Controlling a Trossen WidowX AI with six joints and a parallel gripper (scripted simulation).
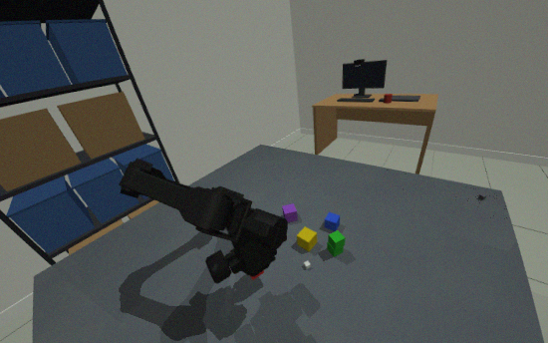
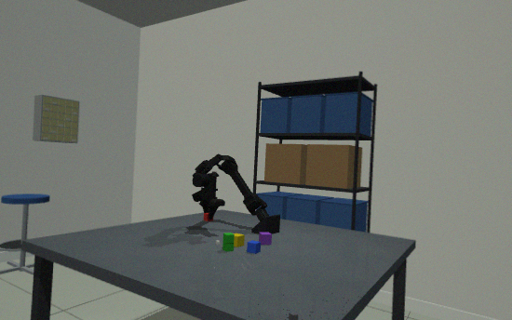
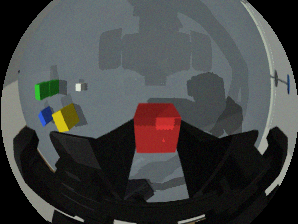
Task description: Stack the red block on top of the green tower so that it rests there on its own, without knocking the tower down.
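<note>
Now: the yellow block 190 mm to the left of my gripper tip, 60 mm below it and 50 mm ahead of it. Also, from my gripper tip: red block (10 mm above); small white cube (120 mm to the left, 80 mm below, 80 mm ahead); purple block (280 mm to the left, 60 mm below, 60 mm behind).
</note>
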